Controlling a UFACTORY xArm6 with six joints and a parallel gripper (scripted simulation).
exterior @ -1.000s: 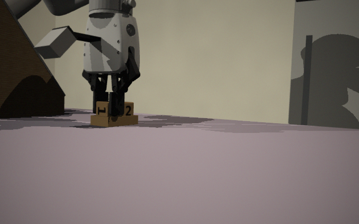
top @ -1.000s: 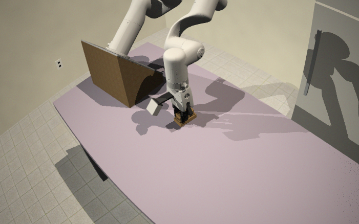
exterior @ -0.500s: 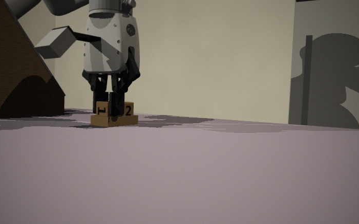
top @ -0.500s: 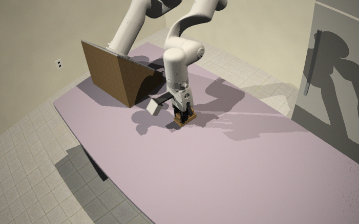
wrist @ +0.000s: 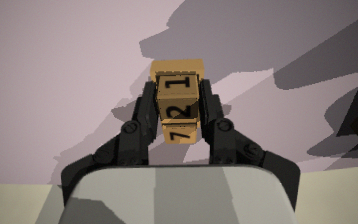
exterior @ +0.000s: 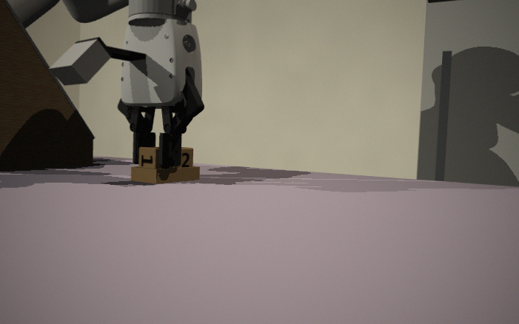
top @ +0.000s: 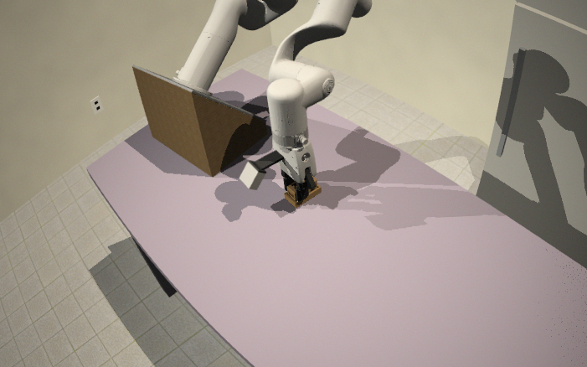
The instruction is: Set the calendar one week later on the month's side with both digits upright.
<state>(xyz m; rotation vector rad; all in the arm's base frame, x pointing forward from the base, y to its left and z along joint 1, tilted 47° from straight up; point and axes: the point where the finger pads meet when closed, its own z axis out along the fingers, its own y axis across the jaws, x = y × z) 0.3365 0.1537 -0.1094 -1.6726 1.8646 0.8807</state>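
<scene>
Now: hand 1 cm above the cube. The rest, counted from my hand: wooden calendar tray (3 cm below, 2 cm to the left).
</scene>
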